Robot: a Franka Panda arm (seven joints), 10 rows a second.
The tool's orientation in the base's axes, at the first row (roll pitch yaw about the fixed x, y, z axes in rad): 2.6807 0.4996 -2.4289
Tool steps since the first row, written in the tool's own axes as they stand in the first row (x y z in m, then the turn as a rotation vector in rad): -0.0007 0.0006 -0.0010 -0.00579 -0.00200 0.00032; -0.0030 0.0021 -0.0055 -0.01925 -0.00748 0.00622; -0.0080 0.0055 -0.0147 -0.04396 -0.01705 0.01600; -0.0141 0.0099 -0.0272 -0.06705 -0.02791 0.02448; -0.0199 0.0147 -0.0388 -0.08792 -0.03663 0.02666; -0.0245 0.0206 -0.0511 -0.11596 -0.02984 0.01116; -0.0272 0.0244 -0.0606 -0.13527 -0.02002 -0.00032; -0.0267 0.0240 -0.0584 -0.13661 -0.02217 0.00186; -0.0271 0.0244 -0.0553 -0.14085 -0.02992 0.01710; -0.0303 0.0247 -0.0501 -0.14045 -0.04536 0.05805
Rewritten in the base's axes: 0.0000 0.0001 0.0014 0.00535 0.00244 0.00174; 0.0002 -0.0005 0.0066 0.01858 0.01086 0.00141; 0.0007 -0.0015 0.0175 0.04247 0.02593 0.00183; 0.0010 -0.0034 0.0320 0.06620 0.03856 0.00198; 0.0009 -0.0046 0.0458 0.08665 0.04719 0.00686; -0.0008 -0.0064 0.0600 0.09968 0.05738 0.03513; -0.0022 -0.0086 0.0702 0.10478 0.06666 0.05724; -0.0022 -0.0078 0.0681 0.10735 0.06762 0.05533; -0.0021 -0.0054 0.0660 0.11647 0.07529 0.04235; 0.0000 -0.0002 0.0635 0.12912 0.09201 0.00394
